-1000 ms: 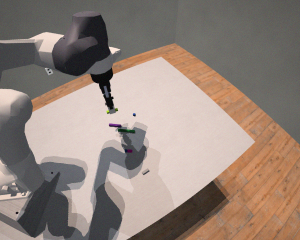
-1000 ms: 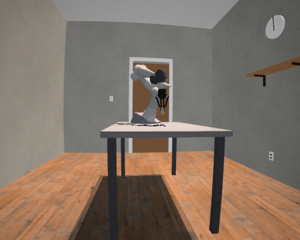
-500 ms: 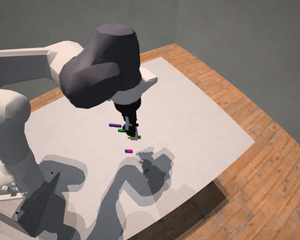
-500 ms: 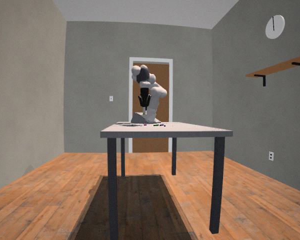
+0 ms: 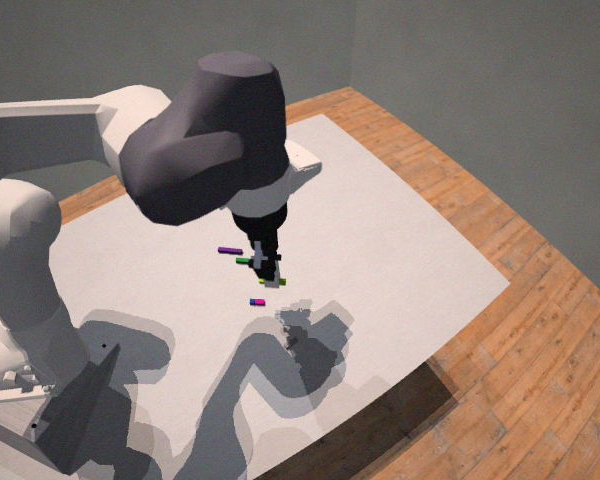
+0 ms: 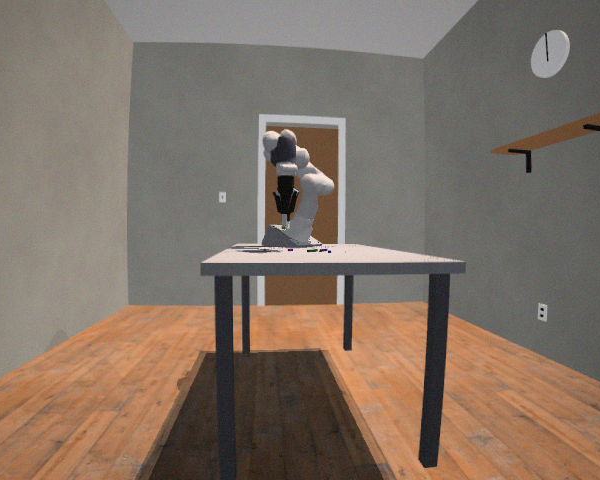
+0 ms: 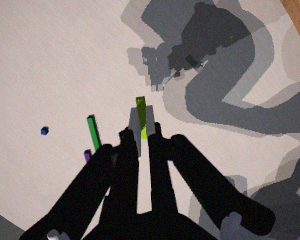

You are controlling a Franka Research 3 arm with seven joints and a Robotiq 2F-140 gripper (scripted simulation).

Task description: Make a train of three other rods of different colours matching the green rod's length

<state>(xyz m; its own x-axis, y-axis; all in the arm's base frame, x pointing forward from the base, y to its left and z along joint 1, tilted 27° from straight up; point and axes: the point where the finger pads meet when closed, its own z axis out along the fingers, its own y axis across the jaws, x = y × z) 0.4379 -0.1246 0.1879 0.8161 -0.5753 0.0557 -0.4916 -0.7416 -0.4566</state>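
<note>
My gripper is now 13 cm above the magenta rod, 3 cm past it and 2 cm to the right of it. From my hand the other things lie so: lime rod 3 cm below; green rod 13 cm below, 12 cm to the left, 1 cm behind; grey rod 13 cm below, 9 cm to the right, 1 cm behind.
</note>
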